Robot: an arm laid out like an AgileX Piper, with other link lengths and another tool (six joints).
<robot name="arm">
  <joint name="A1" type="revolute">
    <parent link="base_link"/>
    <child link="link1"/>
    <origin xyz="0 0 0.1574" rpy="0 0 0"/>
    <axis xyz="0 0 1"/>
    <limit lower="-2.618" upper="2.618"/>
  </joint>
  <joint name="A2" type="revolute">
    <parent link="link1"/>
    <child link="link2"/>
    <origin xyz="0 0 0" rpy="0 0 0"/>
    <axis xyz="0 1 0"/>
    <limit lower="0" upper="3.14"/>
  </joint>
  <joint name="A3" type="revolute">
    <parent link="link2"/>
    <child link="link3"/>
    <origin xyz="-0.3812 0 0.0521" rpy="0 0 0"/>
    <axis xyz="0 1 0"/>
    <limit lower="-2.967" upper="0"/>
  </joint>
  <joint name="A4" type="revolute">
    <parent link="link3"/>
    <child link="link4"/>
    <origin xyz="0.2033 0 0.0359" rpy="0 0 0"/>
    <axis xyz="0.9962 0 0.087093"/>
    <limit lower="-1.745" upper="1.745"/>
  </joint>
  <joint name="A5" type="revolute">
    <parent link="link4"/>
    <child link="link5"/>
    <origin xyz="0 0 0" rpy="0 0 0"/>
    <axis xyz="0 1 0"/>
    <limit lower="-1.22" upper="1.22"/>
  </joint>
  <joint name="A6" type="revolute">
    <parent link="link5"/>
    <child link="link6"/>
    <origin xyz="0.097 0 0.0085" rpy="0 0 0"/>
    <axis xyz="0.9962 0 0.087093"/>
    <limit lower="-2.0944" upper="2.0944"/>
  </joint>
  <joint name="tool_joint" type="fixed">
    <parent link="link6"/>
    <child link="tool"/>
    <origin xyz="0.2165 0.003 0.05" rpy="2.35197 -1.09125 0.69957"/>
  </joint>
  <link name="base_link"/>
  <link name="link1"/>
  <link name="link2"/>
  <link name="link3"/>
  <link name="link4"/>
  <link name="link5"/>
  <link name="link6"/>
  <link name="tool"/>
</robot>
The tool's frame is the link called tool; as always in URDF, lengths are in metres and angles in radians.
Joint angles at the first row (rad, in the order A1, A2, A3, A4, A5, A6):
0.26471 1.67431 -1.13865 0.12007 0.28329 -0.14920
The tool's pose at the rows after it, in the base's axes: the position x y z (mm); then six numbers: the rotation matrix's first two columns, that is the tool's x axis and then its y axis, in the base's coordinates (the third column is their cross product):
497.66 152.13 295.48 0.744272 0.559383 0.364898 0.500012 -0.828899 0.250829
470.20 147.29 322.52 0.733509 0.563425 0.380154 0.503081 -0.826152 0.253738
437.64 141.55 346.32 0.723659 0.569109 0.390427 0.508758 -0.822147 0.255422
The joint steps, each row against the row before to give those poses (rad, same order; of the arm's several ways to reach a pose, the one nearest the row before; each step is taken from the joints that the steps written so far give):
-0.00045 -0.07770 0.00002 -0.00106 0.06099 -0.00014
-0.00029 -0.09206 -0.00003 -0.00106 0.07560 -0.00008
-0.00002 -0.09781 0.00002 -0.00067 0.08698 -0.00017

